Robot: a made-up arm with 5 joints. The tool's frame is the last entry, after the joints. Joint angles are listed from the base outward.
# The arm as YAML. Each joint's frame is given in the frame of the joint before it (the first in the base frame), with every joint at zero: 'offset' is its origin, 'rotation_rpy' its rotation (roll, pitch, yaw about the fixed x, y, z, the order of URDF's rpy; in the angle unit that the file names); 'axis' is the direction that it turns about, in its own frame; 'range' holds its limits. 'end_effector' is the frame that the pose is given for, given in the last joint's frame.
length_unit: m
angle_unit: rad
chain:
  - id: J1
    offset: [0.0, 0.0, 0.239]
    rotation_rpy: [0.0, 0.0, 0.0]
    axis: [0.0, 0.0, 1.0]
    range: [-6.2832, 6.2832]
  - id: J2
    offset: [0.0, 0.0, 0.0]
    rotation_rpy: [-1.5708, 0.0, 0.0]
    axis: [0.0, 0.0, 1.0]
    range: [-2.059, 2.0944]
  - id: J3
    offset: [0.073, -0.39, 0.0]
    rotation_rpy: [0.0, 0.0, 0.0]
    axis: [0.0, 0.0, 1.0]
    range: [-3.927, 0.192]
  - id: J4
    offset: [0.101, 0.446, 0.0]
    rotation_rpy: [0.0, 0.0, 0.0]
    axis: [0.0, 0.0, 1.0]
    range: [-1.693, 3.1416]
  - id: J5
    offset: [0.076, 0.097, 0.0]
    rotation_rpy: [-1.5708, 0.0, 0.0]
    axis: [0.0, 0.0, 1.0]
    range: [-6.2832, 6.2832]
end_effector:
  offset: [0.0, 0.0, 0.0]
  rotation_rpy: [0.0, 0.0, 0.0]
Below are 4 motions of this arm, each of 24 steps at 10 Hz.
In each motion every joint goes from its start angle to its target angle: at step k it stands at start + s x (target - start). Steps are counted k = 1, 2, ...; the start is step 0. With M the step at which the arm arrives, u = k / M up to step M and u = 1 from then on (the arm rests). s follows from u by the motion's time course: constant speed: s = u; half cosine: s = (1 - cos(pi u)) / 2; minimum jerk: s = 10 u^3 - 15 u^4 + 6 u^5.
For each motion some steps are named. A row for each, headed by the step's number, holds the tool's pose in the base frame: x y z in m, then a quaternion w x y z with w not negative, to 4 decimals.
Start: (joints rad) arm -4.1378 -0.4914 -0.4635 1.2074 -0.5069
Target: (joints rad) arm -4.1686 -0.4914 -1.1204 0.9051 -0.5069
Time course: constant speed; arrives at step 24
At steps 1, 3, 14, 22, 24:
1: -0.1959 0.3034 0.3429 0.0775 0.2415 0.9646 -0.0725
3: -0.2043 0.3182 0.3711 0.0483 0.2436 0.9676 -0.0453
14: -0.2321 0.3730 0.5432 0.1108 -0.2480 -0.9566 -0.1054
22: -0.2318 0.3812 0.6782 0.2222 -0.2434 -0.9196 -0.2136
24: -0.2290 0.3788 0.7121 0.2492 -0.2412 -0.9067 -0.2401

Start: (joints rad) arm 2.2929 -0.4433 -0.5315 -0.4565 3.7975
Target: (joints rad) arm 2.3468 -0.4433 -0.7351 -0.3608 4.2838
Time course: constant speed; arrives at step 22
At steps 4, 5, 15, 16, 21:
4: -0.2912 0.3241 0.5356 0.0314 -0.5258 0.5323 0.6627
5: -0.2927 0.3242 0.5401 0.0233 -0.5194 0.5363 0.6649
15: -0.3064 0.3231 0.5858 0.0599 0.4540 -0.5717 -0.6808
16: -0.3076 0.3228 0.5904 0.0684 0.4473 -0.5748 -0.6818
21: -0.3133 0.3208 0.6136 0.1116 0.4137 -0.5892 -0.6851

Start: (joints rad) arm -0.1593 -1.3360 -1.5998 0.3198 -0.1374
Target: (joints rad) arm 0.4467 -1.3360 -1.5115 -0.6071 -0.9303
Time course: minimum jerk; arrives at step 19
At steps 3, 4, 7, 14, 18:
3: -0.3852 0.0546 0.9795 0.1460 0.2473 0.0026 0.9579
4: -0.3884 0.0465 0.9789 0.1497 0.2327 0.0082 0.9609
7: -0.4029 -0.0004 0.9733 0.1702 0.1490 0.0262 0.9737
14: -0.3994 -0.1574 0.9358 0.2274 -0.0878 -0.0609 0.9679
18: -0.3896 -0.1862 0.9259 0.2364 -0.1200 -0.0986 0.9592

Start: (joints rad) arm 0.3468 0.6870 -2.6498 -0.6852 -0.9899
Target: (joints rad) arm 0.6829 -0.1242 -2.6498 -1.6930 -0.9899
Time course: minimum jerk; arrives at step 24
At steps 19, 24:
19: 0.0132 0.0103 1.0450 0.1347 -0.3852 -0.4174 0.8120
24: -0.0174 -0.0141 1.0374 0.1205 -0.4123 -0.4567 0.7791

